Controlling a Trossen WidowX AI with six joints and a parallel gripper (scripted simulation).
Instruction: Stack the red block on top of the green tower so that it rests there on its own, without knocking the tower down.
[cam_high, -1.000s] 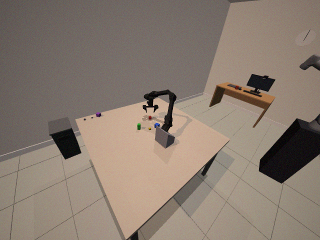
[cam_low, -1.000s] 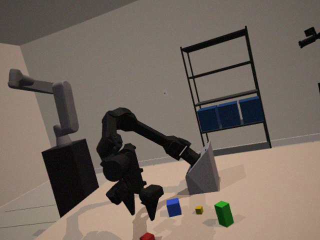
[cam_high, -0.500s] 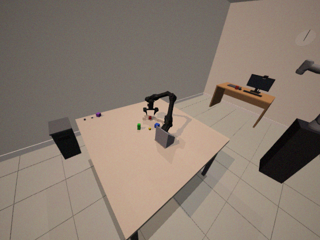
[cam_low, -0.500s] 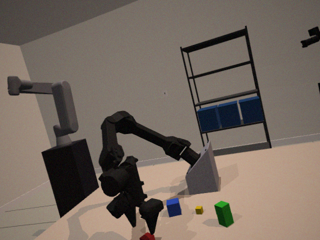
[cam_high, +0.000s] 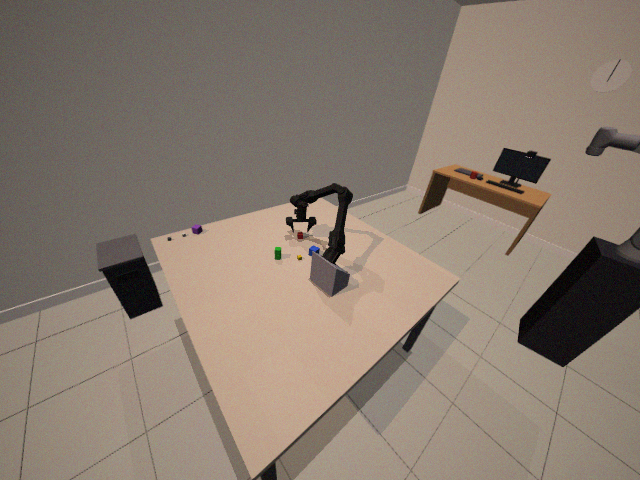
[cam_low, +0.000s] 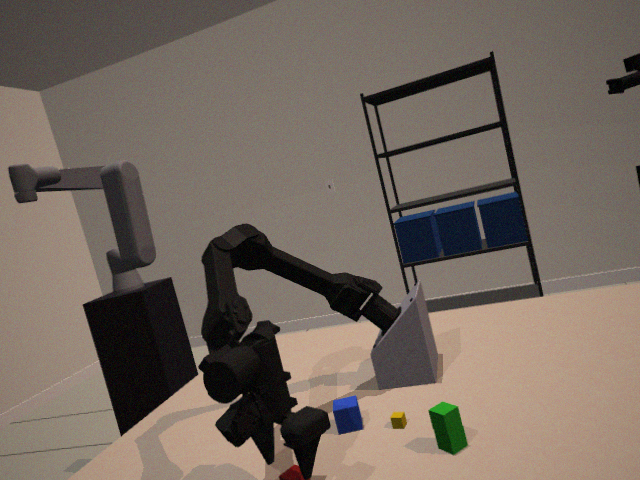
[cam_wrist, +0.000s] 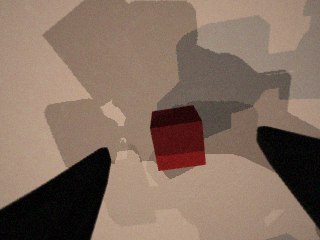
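Now: gripper tip 2 cm above the red block. From my gripper tip the other things lie so: purple block 47 cm ahead, 45 cm to the left, 2 cm below; small yellow block 16 cm behind, 16 cm to the left, 3 cm below; blue block 18 cm behind, 7 cm to the left, 2 cm below.
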